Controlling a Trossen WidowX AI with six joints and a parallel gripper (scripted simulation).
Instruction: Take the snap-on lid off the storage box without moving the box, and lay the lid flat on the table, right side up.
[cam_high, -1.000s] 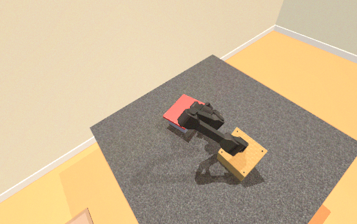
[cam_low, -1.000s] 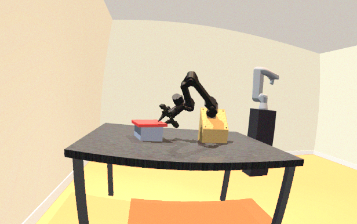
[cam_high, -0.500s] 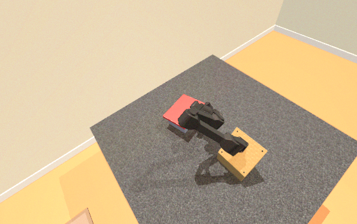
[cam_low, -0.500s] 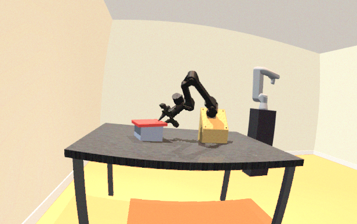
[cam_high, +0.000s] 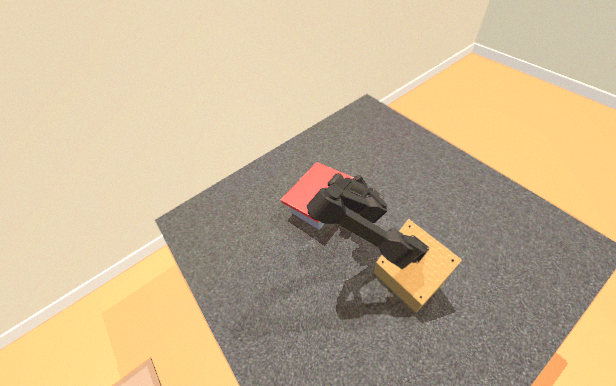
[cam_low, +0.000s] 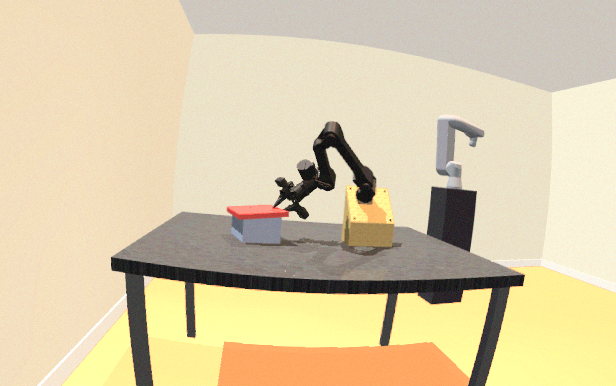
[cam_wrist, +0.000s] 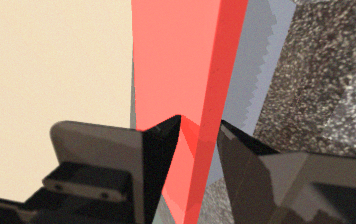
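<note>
My gripper tip is 80 mm short of the red lid and 20 mm to the right of it. From my gripper tip the other things lie so: storage box 70 mm ahead, 60 mm below, 20 mm to the left.
</note>
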